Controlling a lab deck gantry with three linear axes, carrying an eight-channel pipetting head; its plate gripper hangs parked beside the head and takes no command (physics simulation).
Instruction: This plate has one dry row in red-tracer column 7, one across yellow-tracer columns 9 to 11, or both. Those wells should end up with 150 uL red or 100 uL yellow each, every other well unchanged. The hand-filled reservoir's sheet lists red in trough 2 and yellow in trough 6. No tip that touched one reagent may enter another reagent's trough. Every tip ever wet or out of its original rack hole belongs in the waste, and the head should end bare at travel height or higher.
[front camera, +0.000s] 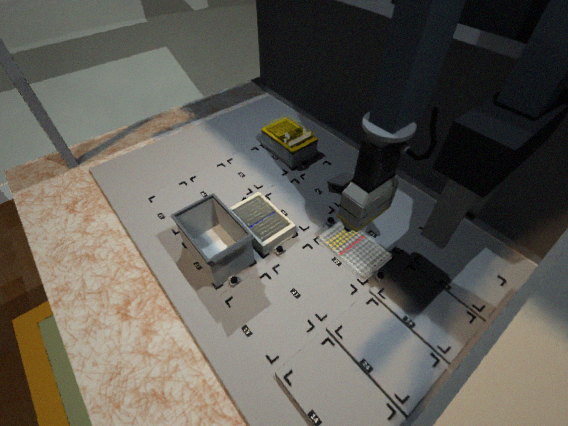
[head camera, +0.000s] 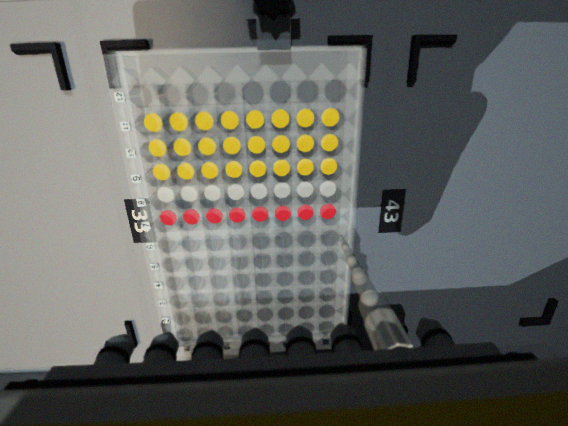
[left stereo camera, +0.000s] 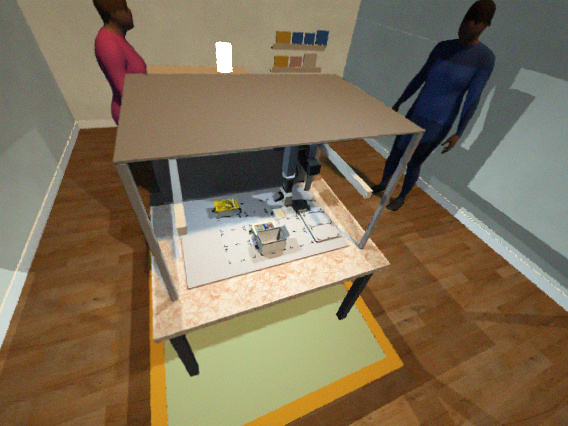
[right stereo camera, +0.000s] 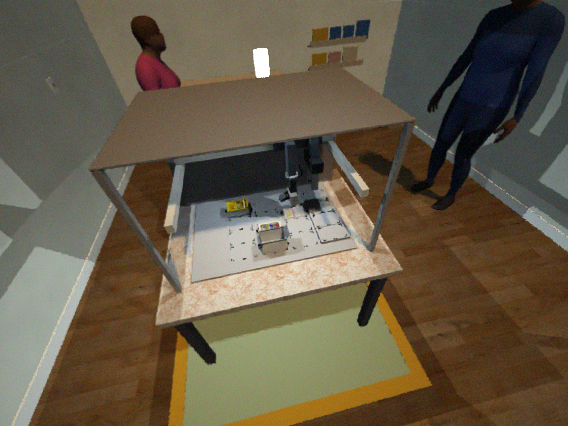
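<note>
The clear plate (front camera: 376, 260) (head camera: 315, 56) lies under the pipetting head (front camera: 367, 202) (head camera: 270, 375). In the head view all eight wells of column 7 show red, columns 9 to 11 show yellow in every row, and column 8 is white. One clear tip (head camera: 385, 325) is on the head, with no colour seen in it; its end is near the right side of columns 6 and 7. The other visible nozzles are bare. The reservoir (front camera: 291, 231) shows a blue trough; its other colours are unclear in the front view. The parked gripper (front camera: 445, 220) hangs beside the head; its fingers are unclear.
The open grey waste bin (front camera: 239, 260) (left stereo camera: 271, 247) stands directly beside the reservoir. The yellow tip rack (front camera: 303, 148) (left stereo camera: 227, 206) (right stereo camera: 237, 206) stands toward the back, with pale tips at one end. Posts (left stereo camera: 392, 190) (right stereo camera: 392, 187) hold the roof over the deck.
</note>
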